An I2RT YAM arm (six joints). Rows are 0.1 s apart.
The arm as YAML. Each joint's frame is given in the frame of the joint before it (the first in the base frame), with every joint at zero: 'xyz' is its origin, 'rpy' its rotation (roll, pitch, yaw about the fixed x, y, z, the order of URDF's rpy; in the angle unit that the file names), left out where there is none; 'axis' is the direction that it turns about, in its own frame. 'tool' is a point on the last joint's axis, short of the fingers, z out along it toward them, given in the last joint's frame.
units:
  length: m
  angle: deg
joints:
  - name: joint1
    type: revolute
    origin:
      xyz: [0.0, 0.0, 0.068]
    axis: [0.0, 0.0, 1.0]
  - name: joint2
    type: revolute
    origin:
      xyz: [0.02, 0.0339, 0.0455]
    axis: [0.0, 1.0, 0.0]
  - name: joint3
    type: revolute
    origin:
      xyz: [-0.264, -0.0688, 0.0]
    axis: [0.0, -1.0, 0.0]
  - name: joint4
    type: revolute
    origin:
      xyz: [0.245, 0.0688, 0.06]
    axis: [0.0, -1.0, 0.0]
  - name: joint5
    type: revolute
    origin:
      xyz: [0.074, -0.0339, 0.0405]
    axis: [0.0, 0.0, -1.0]
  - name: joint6
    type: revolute
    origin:
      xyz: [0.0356, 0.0, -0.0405]
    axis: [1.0, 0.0, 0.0]
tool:
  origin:
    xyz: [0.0, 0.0, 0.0]
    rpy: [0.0, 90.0, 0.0]
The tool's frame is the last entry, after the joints.
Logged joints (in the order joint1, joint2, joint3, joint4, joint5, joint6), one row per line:
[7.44, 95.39, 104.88, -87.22, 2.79, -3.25]
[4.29, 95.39, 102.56, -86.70, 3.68, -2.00]
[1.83, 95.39, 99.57, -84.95, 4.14, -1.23]
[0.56, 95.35, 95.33, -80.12, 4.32, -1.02]
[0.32, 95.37, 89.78, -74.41, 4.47, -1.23]
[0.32, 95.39, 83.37, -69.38, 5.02, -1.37]
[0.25, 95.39, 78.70, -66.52, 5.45, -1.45]
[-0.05, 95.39, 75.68, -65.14, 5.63, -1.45]
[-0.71, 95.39, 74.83, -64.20, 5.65, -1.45]
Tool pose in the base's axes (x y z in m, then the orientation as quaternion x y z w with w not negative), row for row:
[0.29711, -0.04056, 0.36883, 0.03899, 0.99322, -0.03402, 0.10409]
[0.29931, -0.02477, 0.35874, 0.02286, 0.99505, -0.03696, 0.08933]
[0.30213, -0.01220, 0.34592, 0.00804, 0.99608, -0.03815, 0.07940]
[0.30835, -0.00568, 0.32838, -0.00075, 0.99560, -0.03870, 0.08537]
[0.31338, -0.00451, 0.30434, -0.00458, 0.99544, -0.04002, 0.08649]
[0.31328, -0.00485, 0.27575, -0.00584, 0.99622, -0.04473, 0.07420]
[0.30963, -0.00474, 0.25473, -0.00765, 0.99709, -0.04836, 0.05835]
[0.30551, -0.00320, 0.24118, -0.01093, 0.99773, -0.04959, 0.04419]
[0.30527, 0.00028, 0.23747, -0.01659, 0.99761, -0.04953, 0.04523]
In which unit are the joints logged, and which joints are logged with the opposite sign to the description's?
The joints are logged in degrees. Opposite sign: joint1.
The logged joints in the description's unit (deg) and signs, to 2 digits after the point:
[-7.44, 95.39, 104.88, -87.22, 2.79, -3.25]
[-4.29, 95.39, 102.56, -86.70, 3.68, -2.00]
[-1.83, 95.39, 99.57, -84.95, 4.14, -1.23]
[-0.56, 95.35, 95.33, -80.12, 4.32, -1.02]
[-0.32, 95.37, 89.78, -74.41, 4.47, -1.23]
[-0.32, 95.39, 83.37, -69.38, 5.02, -1.37]
[-0.25, 95.39, 78.70, -66.52, 5.45, -1.45]
[0.05, 95.39, 75.68, -65.14, 5.63, -1.45]
[0.71, 95.39, 74.83, -64.20, 5.65, -1.45]

